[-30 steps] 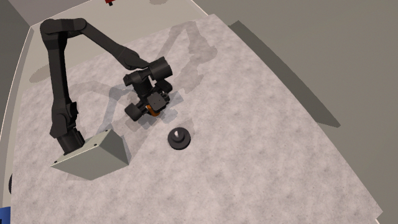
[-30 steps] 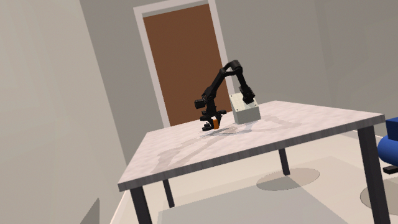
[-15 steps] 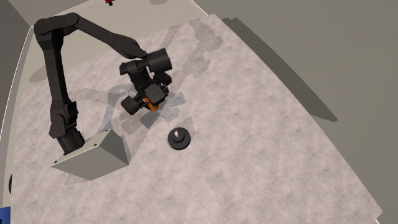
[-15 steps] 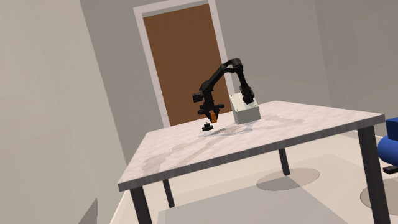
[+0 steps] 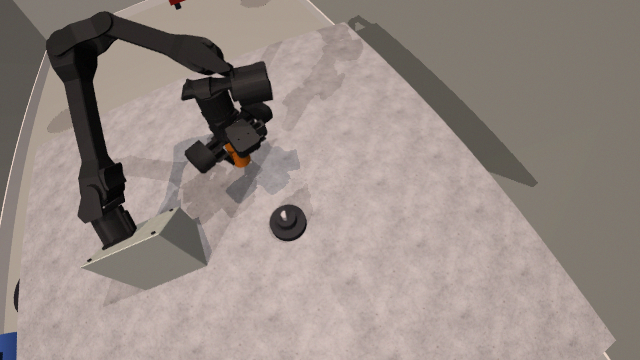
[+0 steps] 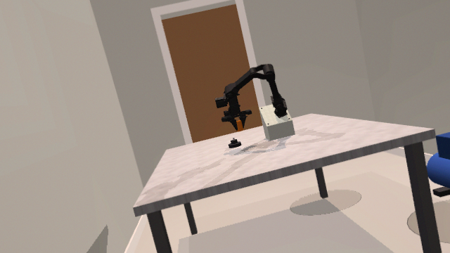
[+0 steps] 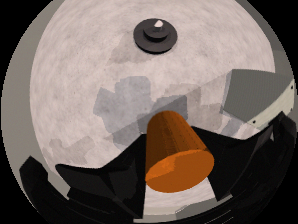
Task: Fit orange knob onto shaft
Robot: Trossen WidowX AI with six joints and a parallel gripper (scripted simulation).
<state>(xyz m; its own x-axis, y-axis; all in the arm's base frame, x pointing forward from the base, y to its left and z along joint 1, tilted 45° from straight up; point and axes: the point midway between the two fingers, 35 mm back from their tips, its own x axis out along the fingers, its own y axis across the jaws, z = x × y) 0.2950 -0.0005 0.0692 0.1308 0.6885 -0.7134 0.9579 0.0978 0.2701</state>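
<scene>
Right now the black round pedestal is 2 cm ahead of my gripper tip, 14 cm to the right of it and 9 cm below it. Round my gripper tip: orange knob (4 cm above).
</scene>
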